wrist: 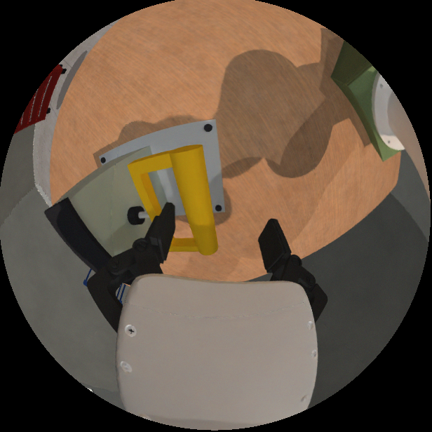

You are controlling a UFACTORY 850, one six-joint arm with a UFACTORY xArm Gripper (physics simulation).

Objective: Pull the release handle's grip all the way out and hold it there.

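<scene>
The release handle's yellow grip (194, 200), a thick bar with a thinner frame behind it, stands at the centre-left of the wrist view. A short piece of grey rod (144, 215) shows between a black collar (135, 215) and the grip's frame. The pale housing (95, 210) stands on a grey mounting plate (214, 162). My gripper (221, 222) is open and empty. In the view, its left fingertip overlaps the opening behind the thick bar, and its right finger is well to the right of the bar. The left finger hides part of the frame; contact cannot be told.
The wooden table top (150, 75) lies beneath, with a curved edge at the lower right. A green base (359, 90) with a pale round part (387, 112) stands at the upper right. A red slotted object (40, 102) is at the far upper left. Grey floor surrounds the table.
</scene>
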